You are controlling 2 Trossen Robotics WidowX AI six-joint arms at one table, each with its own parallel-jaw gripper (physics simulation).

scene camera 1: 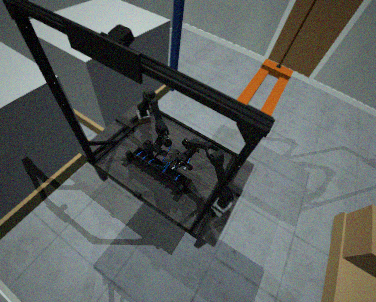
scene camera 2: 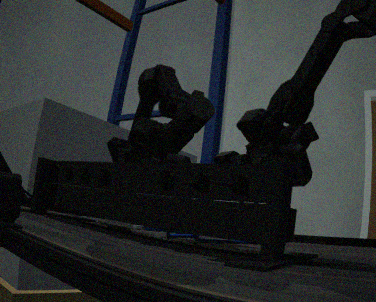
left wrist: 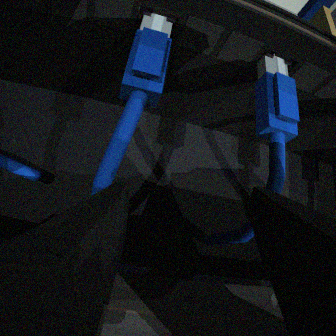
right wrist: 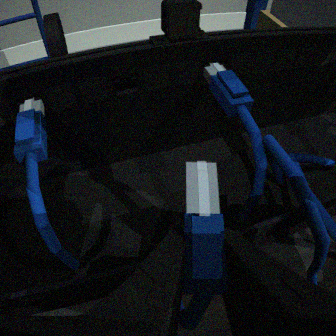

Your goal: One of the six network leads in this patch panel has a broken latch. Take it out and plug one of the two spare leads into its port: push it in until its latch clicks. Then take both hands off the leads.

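Frame: origin at the left arm's base, x right, y back, z down, level; centimetres.
Where they show: left gripper, fingertip midpoint: (scene camera 1: 150, 157) (left wrist: 190, 196); right gripper, fingertip midpoint: (scene camera 1: 174, 167) (right wrist: 199, 237); left arm's base, origin of the base link: (scene camera 1: 143, 113); right arm's base, origin of the base link: (scene camera 1: 222, 203).
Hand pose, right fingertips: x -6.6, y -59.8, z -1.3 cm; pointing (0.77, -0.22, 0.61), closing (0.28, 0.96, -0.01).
Observation:
Each offset is from my right fingertips to the top centre of the thing. "spot": to the spot under its first point.
The dark patch panel @[dz -2.7, dx +12.0, dy +4.7 cm] (scene camera 1: 159, 171) (scene camera 2: 150, 200) stands on the table, with blue leads along it. In the right wrist view my right gripper (right wrist: 199, 237) is shut on a blue lead @[dz -1.8, dx +0.1, dy +0.0 cm] (right wrist: 206, 250); its clear plug points at the panel and its whole length shows, outside any port. Which lead it is, and its latch, I cannot tell. Leads to its left (right wrist: 31, 135) and right (right wrist: 232, 90) have their clear tips at the panel. My left gripper (left wrist: 190, 196) is open below two leads, one at the left (left wrist: 146, 62) and one at the right (left wrist: 277, 105). Scene camera 2 hides both pairs of fingertips.
Loose blue cables @[spot: dz -1.7, dx +3.0, dy +3.0 cm] (right wrist: 295, 170) lie to the right of the held lead. Another blue piece @[spot: dz +4.3, dx +10.1, dy +8.1 cm] (left wrist: 20, 167) shows at the left edge of the left wrist view. A black frame (scene camera 1: 200, 95) spans the table. The light is dim, and both arms stand behind the panel in scene camera 2.

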